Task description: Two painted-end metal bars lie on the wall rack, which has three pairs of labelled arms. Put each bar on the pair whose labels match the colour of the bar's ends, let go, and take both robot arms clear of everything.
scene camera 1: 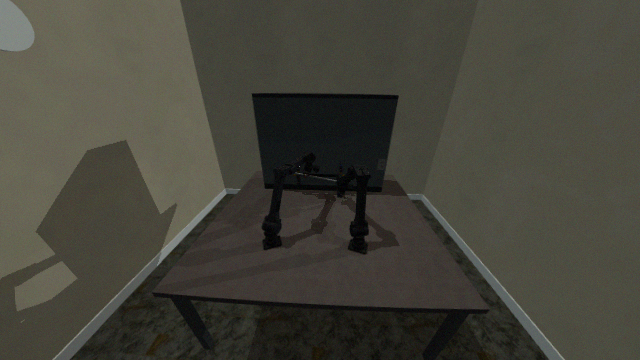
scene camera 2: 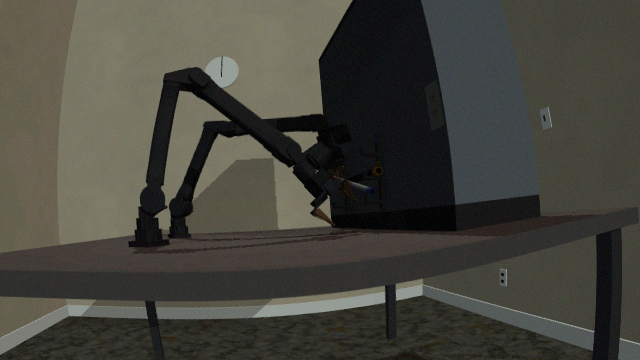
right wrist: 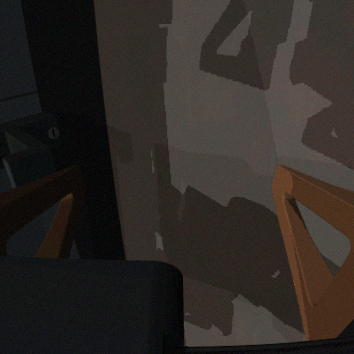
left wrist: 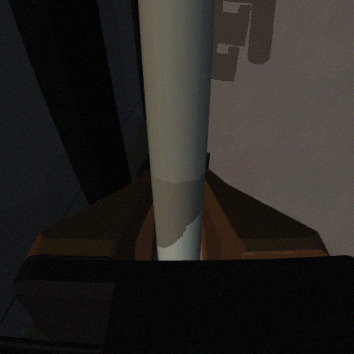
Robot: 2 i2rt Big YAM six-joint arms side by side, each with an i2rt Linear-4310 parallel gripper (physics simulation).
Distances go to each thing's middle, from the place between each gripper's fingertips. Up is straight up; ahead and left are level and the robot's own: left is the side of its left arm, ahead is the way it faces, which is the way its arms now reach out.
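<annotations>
Position of the bar (left wrist: pixel 176 50) from my right hand: 70 mm ahead of it, 120 mm above it, 230 mm to the left of it.
From my left hand: the bar is 110 mm to the right of it. Going by its middle, the bar is nearer to my left hand than to my right hand.
</annotations>
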